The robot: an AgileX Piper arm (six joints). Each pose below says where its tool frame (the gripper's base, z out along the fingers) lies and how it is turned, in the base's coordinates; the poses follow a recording.
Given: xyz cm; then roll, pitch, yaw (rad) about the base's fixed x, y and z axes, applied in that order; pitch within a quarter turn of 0, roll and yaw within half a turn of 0.
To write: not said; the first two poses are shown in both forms.
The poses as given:
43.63 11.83 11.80 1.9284 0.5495 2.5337
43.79 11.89 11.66 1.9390 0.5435 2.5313
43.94 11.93 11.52 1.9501 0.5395 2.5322
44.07 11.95 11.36 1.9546 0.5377 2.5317
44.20 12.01 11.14 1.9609 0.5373 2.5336
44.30 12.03 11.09 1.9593 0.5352 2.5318
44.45 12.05 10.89 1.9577 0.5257 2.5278
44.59 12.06 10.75 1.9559 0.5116 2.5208
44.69 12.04 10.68 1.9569 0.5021 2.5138
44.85 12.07 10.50 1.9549 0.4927 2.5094
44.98 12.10 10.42 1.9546 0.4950 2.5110
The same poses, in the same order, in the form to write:
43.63 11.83 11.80 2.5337 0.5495 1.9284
43.79 11.89 11.66 2.5313 0.5435 1.9390
43.94 11.93 11.52 2.5322 0.5395 1.9501
44.07 11.95 11.36 2.5317 0.5377 1.9546
44.20 12.01 11.14 2.5336 0.5373 1.9609
44.30 12.03 11.09 2.5318 0.5352 1.9593
44.45 12.05 10.89 2.5278 0.5257 1.9577
44.59 12.06 10.75 2.5208 0.5116 1.9559
44.69 12.04 10.68 2.5138 0.5021 1.9569
44.85 12.07 10.50 2.5094 0.4927 1.9549
44.98 12.10 10.42 2.5110 0.4950 1.9546

